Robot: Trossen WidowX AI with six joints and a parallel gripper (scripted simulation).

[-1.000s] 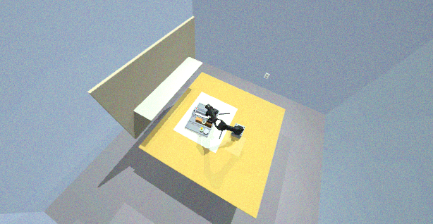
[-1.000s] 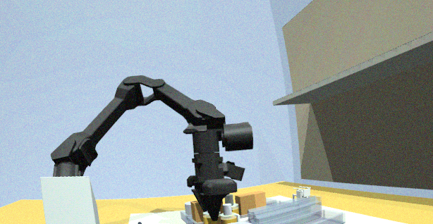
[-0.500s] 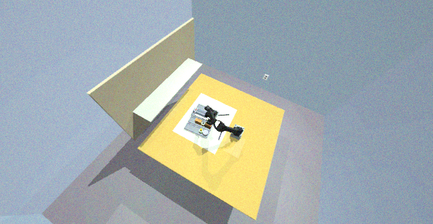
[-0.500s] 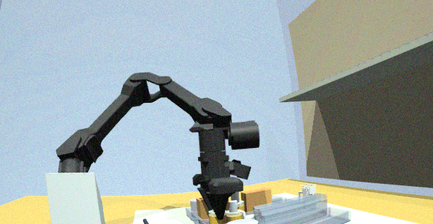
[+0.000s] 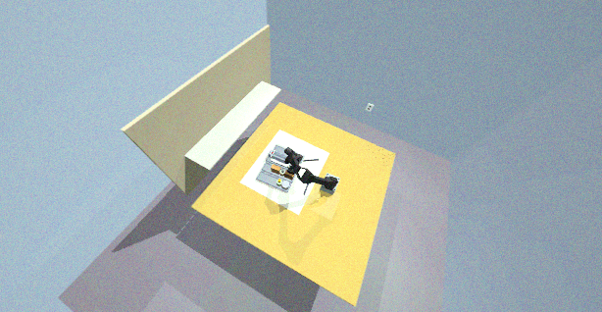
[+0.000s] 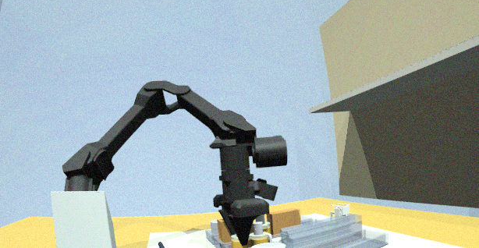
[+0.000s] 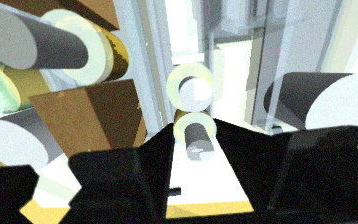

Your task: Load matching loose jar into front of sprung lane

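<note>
Right now my gripper tip is 14 cm short of the clear lane rack, 3 cm to the left of it and 1 cm above it. Round my gripper tip: shelf (50 cm ahead, 7 cm to the right, 33 cm above).
</note>
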